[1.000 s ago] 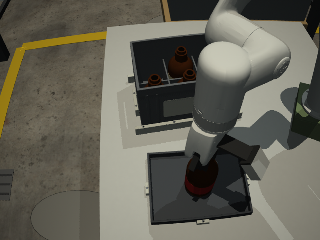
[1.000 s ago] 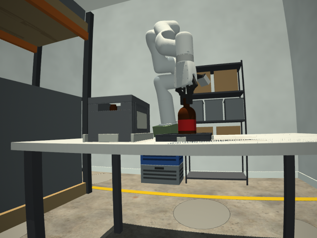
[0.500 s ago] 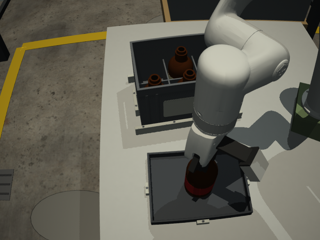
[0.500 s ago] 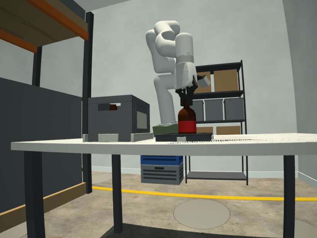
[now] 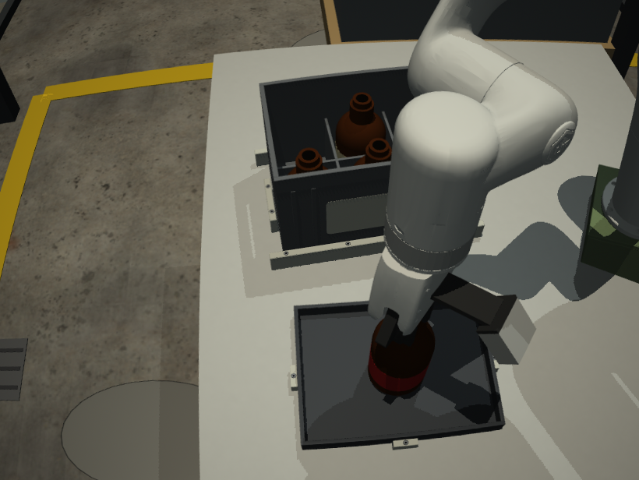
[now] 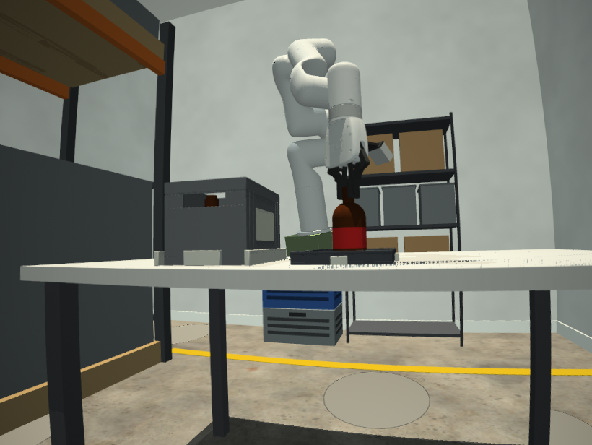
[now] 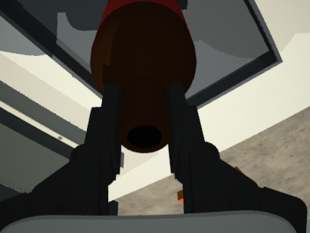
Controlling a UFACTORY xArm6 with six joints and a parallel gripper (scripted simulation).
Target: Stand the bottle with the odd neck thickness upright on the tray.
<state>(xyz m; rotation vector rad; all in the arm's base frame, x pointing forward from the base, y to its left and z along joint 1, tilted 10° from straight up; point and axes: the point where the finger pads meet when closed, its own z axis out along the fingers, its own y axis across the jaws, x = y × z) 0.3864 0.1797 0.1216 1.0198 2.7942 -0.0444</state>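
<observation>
The glass bottle lies 70 mm below my hand. From my hand the other things lie so: dark tray 140 mm below; then dark crate 290 mm to the right, 70 mm below.
</observation>
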